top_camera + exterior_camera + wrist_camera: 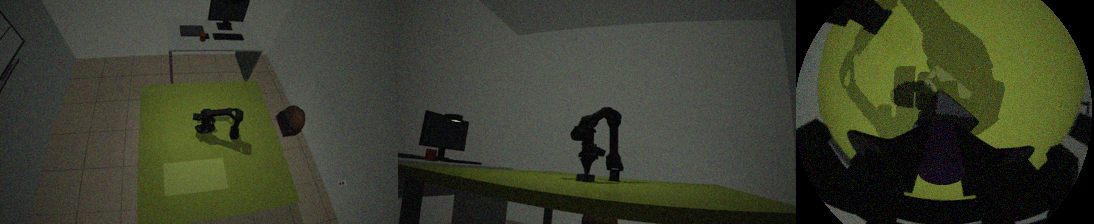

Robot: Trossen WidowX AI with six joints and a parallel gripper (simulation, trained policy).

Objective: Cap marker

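The marker is 30 mm above my gripper tip. From my gripper tip the other things lie so: dark holder block (20 mm below); then purple cap (40 mm above).
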